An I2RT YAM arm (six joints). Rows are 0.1 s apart.
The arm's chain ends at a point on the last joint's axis. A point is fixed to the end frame.
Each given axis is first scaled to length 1.
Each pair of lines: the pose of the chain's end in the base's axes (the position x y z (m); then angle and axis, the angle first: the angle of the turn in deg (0 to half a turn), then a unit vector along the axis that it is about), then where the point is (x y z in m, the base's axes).
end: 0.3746 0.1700 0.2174 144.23 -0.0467 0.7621 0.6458
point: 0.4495 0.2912 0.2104
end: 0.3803 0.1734 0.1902 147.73 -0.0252 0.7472 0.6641
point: 0.4521 0.2965 0.1849
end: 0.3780 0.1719 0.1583 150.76 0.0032 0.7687 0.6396
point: 0.4511 0.2931 0.1411
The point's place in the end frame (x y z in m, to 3 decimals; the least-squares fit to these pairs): -0.019 -0.010 0.141
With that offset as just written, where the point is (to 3 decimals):
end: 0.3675 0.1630 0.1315 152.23 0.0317 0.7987 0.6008
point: 0.444 0.279 0.100
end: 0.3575 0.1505 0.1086 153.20 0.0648 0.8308 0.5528
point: 0.438 0.258 0.061
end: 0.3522 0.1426 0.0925 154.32 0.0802 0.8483 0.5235
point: 0.433 0.245 0.036
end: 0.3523 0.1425 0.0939 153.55 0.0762 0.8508 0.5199
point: 0.434 0.244 0.037
